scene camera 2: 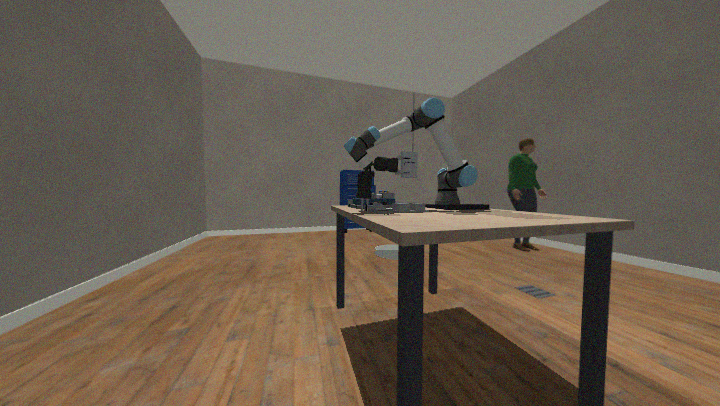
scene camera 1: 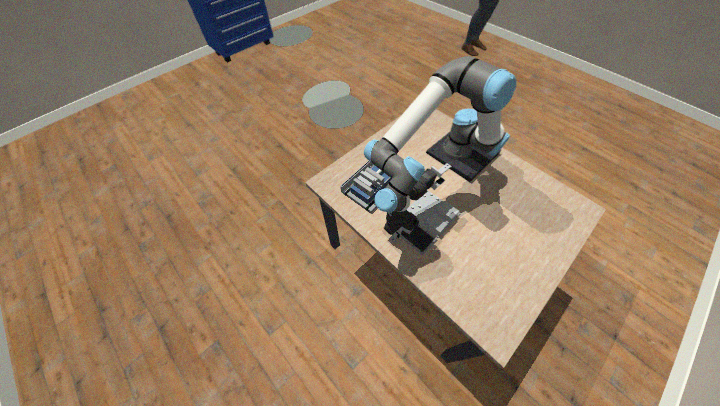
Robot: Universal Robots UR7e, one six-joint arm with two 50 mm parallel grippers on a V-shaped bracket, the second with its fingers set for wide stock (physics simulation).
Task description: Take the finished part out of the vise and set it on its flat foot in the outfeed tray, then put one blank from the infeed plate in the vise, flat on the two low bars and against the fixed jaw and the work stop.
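Observation:
The downward gripper is low at the equipment near the table's long edge. Its fingers are too small and partly hidden, so its opening is unclear. The second gripper points sideways above the table, with a pale shape at its end in both views; I cannot tell whether that is fingers or a held piece. A dark-framed fixture with pale bars and blue blocks is left of the wrist. A grey plate and a black flat piece lie below the wrist. Which is vise, tray or infeed plate is unclear.
The arm base stands on a black plate at the back of the wooden table. A blue drawer cabinet and a person are beyond the table.

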